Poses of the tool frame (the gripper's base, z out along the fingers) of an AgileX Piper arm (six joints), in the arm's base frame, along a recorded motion.
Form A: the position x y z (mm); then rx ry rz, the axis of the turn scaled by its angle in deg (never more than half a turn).
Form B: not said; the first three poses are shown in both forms.
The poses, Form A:
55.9 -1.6 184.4 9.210 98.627 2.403
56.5 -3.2 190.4 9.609 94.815 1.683
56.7 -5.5 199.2 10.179 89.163 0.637
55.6 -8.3 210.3 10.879 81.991 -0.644
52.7 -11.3 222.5 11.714 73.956 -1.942
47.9 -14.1 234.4 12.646 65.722 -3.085
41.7 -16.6 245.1 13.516 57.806 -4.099
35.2 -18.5 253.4 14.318 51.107 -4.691
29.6 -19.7 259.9 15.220 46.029 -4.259
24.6 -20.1 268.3 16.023 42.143 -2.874
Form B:
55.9 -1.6 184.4 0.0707 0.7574 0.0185 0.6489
56.5 -3.2 190.4 0.0745 0.7353 0.0131 0.6736
56.7 -5.5 199.2 0.0800 0.7010 0.0050 0.7087
55.6 -8.3 210.3 0.0869 0.6550 -0.0051 0.7506
52.7 -11.3 222.5 0.0951 0.6004 -0.0158 0.7939
47.9 -14.1 234.4 0.1042 0.5414 -0.0254 0.8339
41.7 -16.6 245.1 0.1127 0.4821 -0.0342 0.8682
35.2 -18.5 253.4 0.1205 0.4301 -0.0395 0.8938
29.6 -19.7 259.9 0.1289 0.3897 -0.0361 0.9112
24.6 -20.1 268.3 0.1362 0.3583 -0.0244 0.9233

